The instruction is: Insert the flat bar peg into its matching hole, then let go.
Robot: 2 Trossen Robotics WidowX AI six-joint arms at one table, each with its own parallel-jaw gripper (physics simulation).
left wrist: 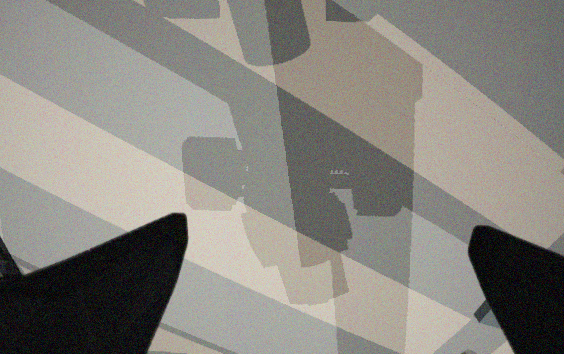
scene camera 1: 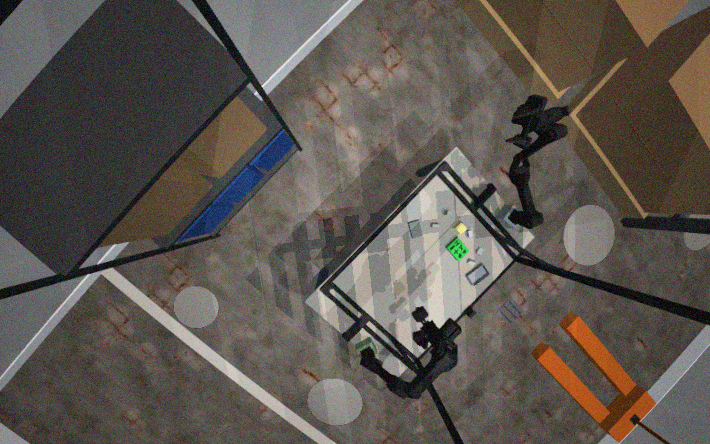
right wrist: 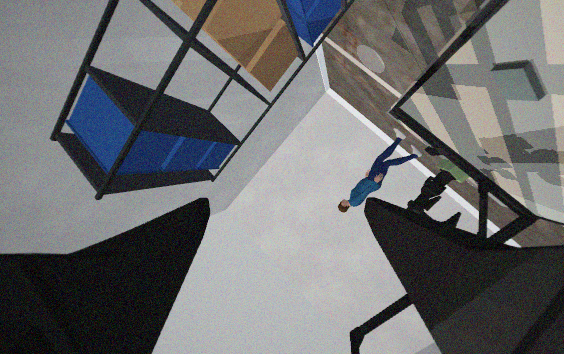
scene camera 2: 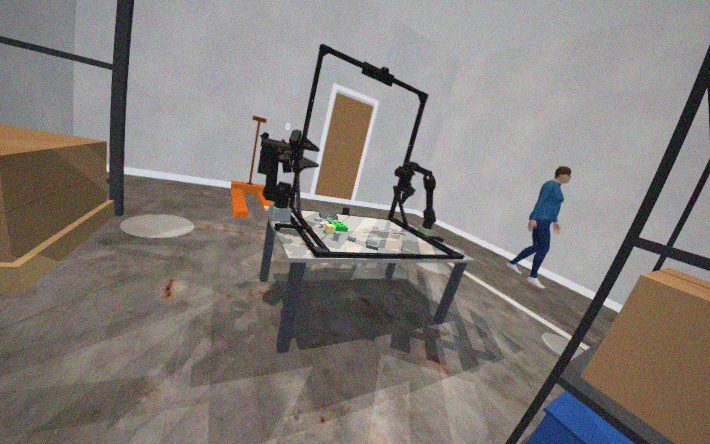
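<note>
A bright green board with holes lies on the table, near the right arm's side. A yellow block sits beside it. Several small grey pegs lie around the board; they are too small to tell which is the flat bar. My left gripper is open and empty, low over bare table far from the board. My right gripper is open and empty, raised high beyond the table's edge, facing the wall.
A black camera frame runs around and over the table. Two flat grey trays lie on it. A person walks by the wall. An orange stand and a blue shelf unit stand off the table.
</note>
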